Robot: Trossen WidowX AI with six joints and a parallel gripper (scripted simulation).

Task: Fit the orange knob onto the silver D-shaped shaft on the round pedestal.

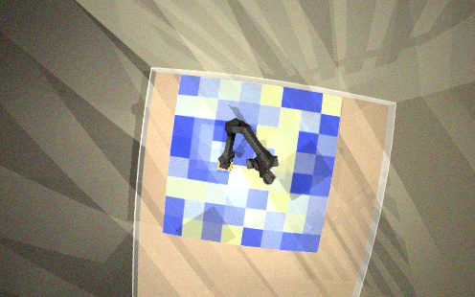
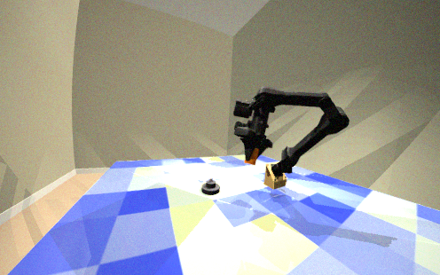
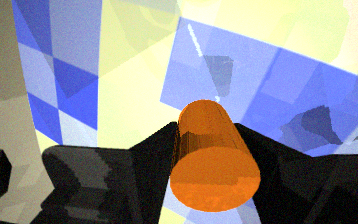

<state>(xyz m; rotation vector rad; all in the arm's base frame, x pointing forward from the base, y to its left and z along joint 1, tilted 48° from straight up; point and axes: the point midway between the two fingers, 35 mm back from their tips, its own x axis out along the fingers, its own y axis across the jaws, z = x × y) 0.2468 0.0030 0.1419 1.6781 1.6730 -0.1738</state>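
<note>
My gripper tip is now 1 cm past the orange knob and 3 cm below it. Also, from my gripper tip: round dark pedestal 10 cm ahead, 14 cm to the right, 14 cm below.
</note>
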